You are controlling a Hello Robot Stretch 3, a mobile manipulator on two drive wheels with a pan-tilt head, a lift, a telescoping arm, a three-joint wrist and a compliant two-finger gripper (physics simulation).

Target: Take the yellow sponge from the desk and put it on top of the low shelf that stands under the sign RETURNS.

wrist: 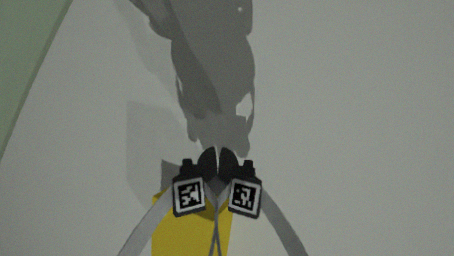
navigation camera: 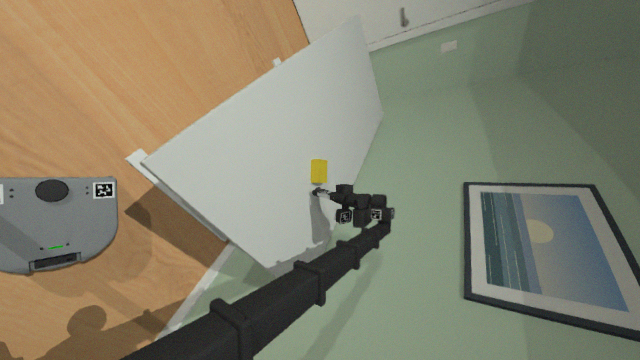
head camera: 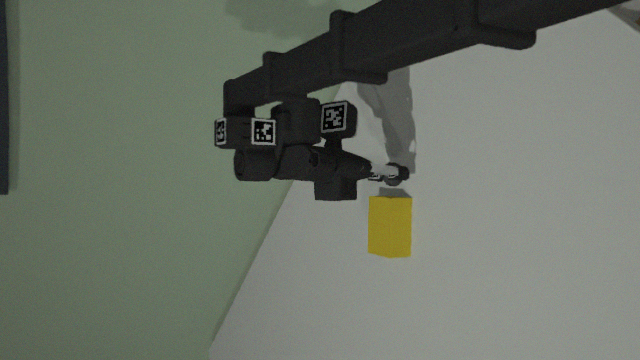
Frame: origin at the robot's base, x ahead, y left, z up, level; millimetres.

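Seen in the pictures: gripper, between the fingertips: (navigation camera: 316,191) (head camera: 397,174); robot's base, origin of its link: (navigation camera: 53,189).
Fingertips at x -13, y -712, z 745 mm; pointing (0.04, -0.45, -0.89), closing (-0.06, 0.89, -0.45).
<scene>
Pixels of each thing's top centre, then the offset from my fingertips to it. Level surfaces: height alone.
- yellow sponge, centre of its top: (head camera: 379,226) (navigation camera: 323,171) dx +88, dy -23, dz +21 mm
- white desk, height of its surface: dz -24 mm
- framed seascape, centre of its top: (navigation camera: 626,247) dx -152, dy -289, dz +992 mm
- wooden floor, height of its surface: dz -745 mm
The yellow sponge (head camera: 390,227) (navigation camera: 319,171) (wrist: 187,237) stands on the white desk (head camera: 500,210) (navigation camera: 240,130) (wrist: 350,100). My gripper (head camera: 394,173) (navigation camera: 318,192) (wrist: 217,164) is shut, its two fingertips together with nothing between them. In the head view the fingertips are just beyond one end of the sponge, apart from it. In the wrist view the fingers hang over the sponge's near end and hide part of it. The low shelf and the sign RETURNS do not show in these views.
The green wall (head camera: 125,200) (navigation camera: 425,150) runs along the desk's edge, close to my wrist. A framed seascape (navigation camera: 550,245) hangs on it. My extended arm (head camera: 415,40) (navigation camera: 280,295) passes beside the desk. My grey base (navigation camera: 75,215) stands on the wooden floor (navigation camera: 125,75).
</scene>
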